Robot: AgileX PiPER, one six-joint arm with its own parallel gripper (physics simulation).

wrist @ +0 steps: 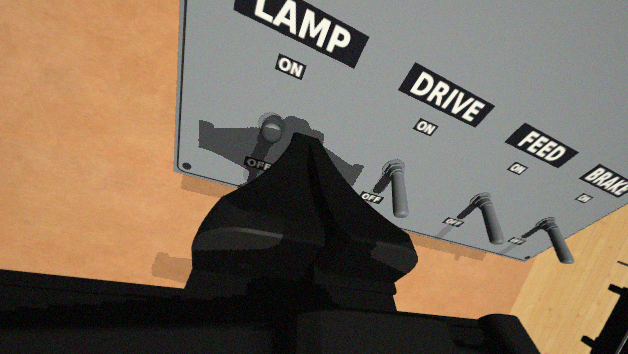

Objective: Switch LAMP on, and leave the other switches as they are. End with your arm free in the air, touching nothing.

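The LAMP switch (pixel 271 131) is at the left of the grey panel (pixel 220 75). Its round-tipped lever points nearly at the camera, unlike the other levers, and looks tipped away from OFF, toward ON. The LAMP label (pixel 305 31) and its ON label (pixel 290 66) are above it; its OFF label (pixel 257 163) is partly covered. My gripper (pixel 301 151) is shut and empty, its tips to the right of the LAMP lever. A small gap shows between them in the picture; depth is hard to judge. The DRIVE (pixel 399 192), FEED (pixel 489 220) and BRAKE (pixel 559 242) levers point down toward OFF.
The panel's lower edge runs down to the right behind my fingers. The gripper's shadow falls on the panel around the LAMP switch. An orange-brown surface (pixel 90 125) lies left of and below the panel. Light wood (pixel 565 295) and a dark object (pixel 607 320) show at the lower right.
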